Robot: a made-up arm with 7 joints.
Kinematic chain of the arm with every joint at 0, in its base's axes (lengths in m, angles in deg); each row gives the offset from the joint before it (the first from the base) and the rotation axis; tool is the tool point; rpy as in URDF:
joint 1: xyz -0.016 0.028 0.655 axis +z
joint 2: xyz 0.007 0 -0.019 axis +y
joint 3: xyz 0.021 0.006 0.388 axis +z
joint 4: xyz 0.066 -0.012 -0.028 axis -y
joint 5: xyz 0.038 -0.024 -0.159 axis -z
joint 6: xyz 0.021 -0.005 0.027 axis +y
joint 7: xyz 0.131 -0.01 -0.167 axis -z
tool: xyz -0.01 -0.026 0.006 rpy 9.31 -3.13 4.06
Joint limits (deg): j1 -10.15..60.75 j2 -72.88..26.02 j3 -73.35..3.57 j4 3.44..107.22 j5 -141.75..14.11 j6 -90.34..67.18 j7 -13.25..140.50
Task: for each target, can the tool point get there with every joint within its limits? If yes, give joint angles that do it. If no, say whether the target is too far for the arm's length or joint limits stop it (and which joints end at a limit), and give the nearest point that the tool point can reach.
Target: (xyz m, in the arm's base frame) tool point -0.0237 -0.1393 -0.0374
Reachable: no: joint limits stop it (at a limit: joint 2, joint 3, joint 4, joint 6) | nearest point -0.0224 -0.1106 0.5864 | short by 0.624 m
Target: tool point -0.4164 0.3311 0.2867
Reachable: no: joint limits stop it (at a limit: joint 1, joint 2, joint 3, joint 4, joint 5, joint 7) | nearest point -0.2564 0.1642 0.6625 | short by 0.441 m
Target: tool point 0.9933 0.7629 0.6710
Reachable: no: too far | nearest point 0.4596 0.3743 0.8353 | short by 0.680 m
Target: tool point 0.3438 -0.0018 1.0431
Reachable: yes | joints 47.42 -6.74 -64.97 70.84 -57.84 -7.88 109.22
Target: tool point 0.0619 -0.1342 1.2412
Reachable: yes | joints 38.38 -18.15 -55.04 81.35 -15.89 -61.18 44.91
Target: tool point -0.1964 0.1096 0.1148
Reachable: no: joint limits stop it (at a limit: joint 1, joint 2, joint 3, joint 4, joint 6) | nearest point -0.1028 -0.0533 0.5911 | short by 0.512 m
